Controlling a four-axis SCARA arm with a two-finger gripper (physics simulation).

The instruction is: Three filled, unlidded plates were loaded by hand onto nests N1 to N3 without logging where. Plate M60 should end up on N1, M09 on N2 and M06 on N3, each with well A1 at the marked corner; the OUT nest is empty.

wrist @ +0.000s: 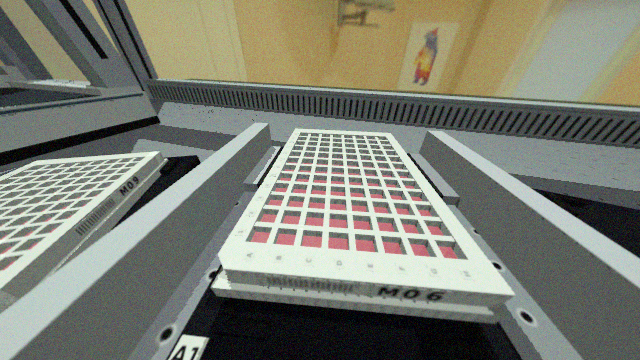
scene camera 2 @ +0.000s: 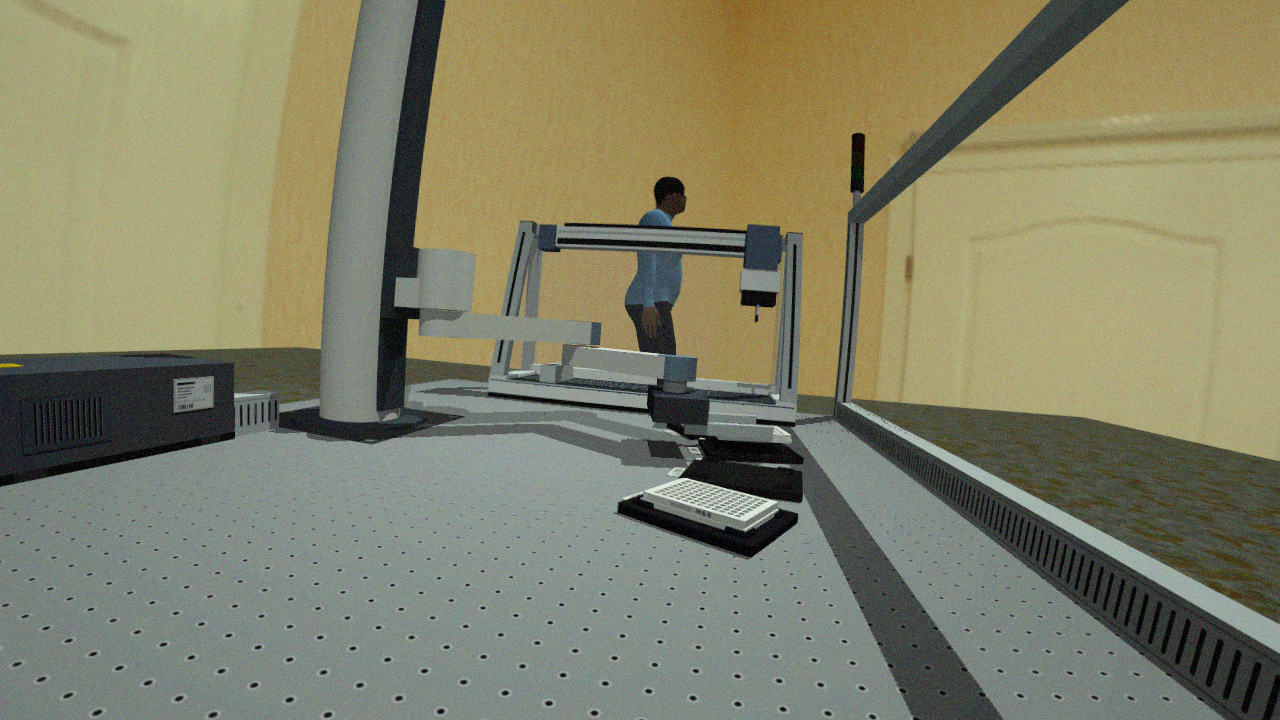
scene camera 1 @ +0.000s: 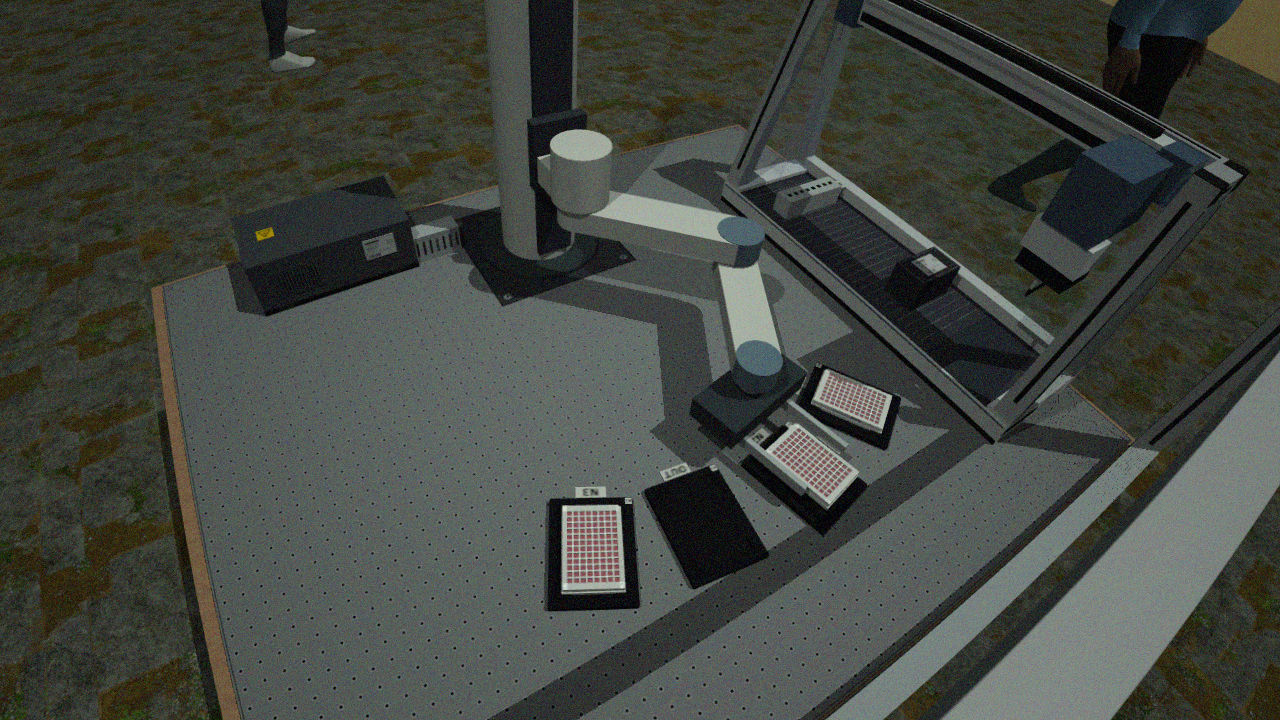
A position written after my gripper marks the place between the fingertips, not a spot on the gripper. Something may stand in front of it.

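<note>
From scene camera 1 I can see my gripper [scene camera 1: 825, 469], an OUT nest [scene camera 1: 703, 521] and a dark control box [scene camera 1: 330, 226]. There's also a nest N1 [scene camera 1: 835, 422], a nest N2 [scene camera 1: 801, 505] and a nest N3 [scene camera 1: 594, 601], plus a dark deck [scene camera 1: 961, 324]. As for the other view, that one's got nest N3 [scene camera 2: 765, 534], the OUT nest [scene camera 2: 759, 481] and my gripper again [scene camera 2: 763, 426].
</note>
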